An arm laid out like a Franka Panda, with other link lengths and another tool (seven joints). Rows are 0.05 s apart.
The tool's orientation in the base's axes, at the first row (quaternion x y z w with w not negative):
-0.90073, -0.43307, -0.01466, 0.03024
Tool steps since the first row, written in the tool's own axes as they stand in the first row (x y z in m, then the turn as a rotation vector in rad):
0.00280, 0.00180, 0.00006, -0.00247, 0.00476, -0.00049
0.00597, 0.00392, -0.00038, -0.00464, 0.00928, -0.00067
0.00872, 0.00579, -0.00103, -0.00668, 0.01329, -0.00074
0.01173, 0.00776, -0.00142, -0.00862, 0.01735, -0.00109
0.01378, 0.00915, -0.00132, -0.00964, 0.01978, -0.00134
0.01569, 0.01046, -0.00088, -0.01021, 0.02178, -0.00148
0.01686, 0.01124, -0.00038, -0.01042, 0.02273, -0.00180
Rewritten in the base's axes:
0.00315, 0.00106, 0.00001, 0.00218, -0.00492, 0.00016
0.00679, 0.00218, 0.00053, 0.00435, -0.00944, 0.00004
0.00997, 0.00312, 0.00124, 0.00621, -0.01354, -0.00017
0.01339, 0.00421, 0.00171, 0.00817, -0.01760, -0.00009
0.01575, 0.00495, 0.00166, 0.00943, -0.01993, 0.00000
0.01797, 0.00565, 0.00127, 0.01064, -0.02163, 0.00003
0.01931, 0.00611, 0.00080, 0.01125, -0.02240, 0.00030

